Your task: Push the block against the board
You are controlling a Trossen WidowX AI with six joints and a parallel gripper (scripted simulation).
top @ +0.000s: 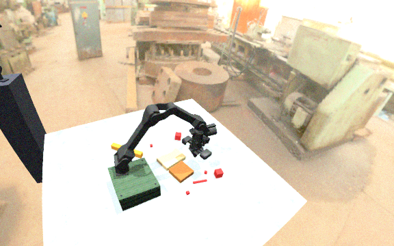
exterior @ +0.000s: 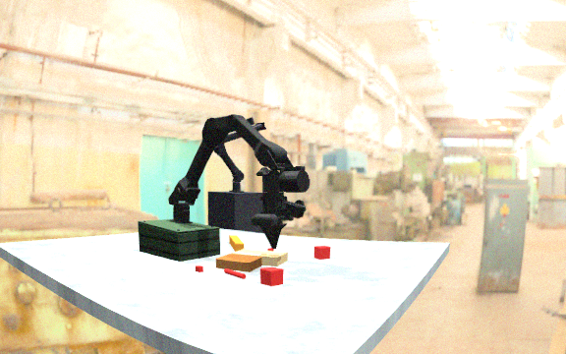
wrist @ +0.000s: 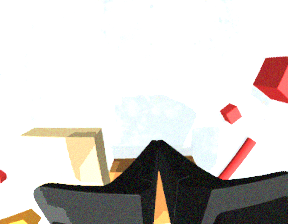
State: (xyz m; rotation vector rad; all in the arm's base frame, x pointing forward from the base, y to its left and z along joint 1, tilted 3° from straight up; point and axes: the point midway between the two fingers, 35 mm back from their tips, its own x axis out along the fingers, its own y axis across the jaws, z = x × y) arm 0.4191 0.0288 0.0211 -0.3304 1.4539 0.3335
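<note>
Now: the red stick 2 cm behind my gripper tip, 13 cm to the right of it and 6 cm below it. Also, from my gripper tip: yellow bar: 39 cm behind, 20 cm to the left, 5 cm below; then board: 13 cm behind, 7 cm to the left, 5 cm below; then square block: 10 cm behind, 4 cm to the right, 5 cm below.
</note>
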